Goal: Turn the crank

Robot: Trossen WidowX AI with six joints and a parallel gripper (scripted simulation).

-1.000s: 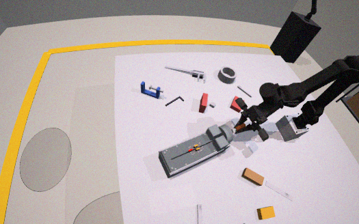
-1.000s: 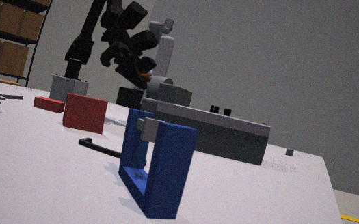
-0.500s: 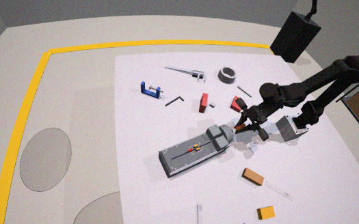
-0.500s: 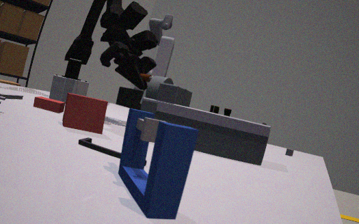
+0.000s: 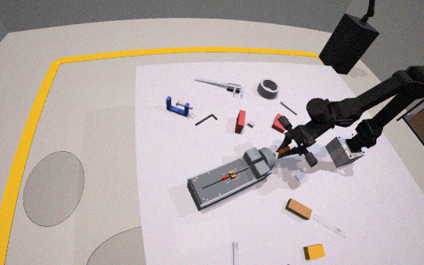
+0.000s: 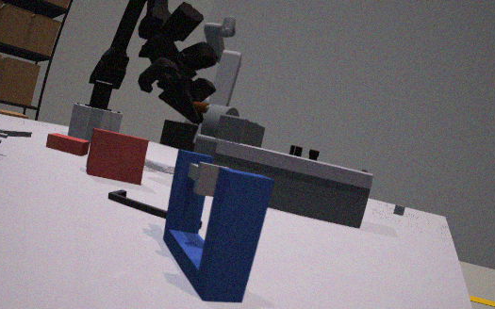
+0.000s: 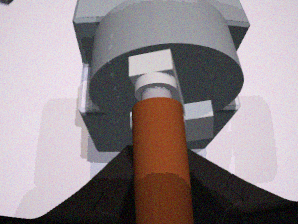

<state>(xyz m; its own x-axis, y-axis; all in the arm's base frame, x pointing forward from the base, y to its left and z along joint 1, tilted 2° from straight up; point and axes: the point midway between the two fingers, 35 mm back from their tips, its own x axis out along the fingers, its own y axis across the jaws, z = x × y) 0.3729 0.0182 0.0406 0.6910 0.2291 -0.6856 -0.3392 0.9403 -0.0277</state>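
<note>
My gripper tip is 20 mm past the crank handle, 10 mm to the left of it and 30 mm below it. Round my gripper tip: tan block: 80 mm behind, 170 mm to the left, 80 mm below; then red pointer: 180 mm ahead, 60 mm to the left, 10 mm below; then black hex key: 190 mm ahead, 220 mm to the right, 90 mm below.
</note>
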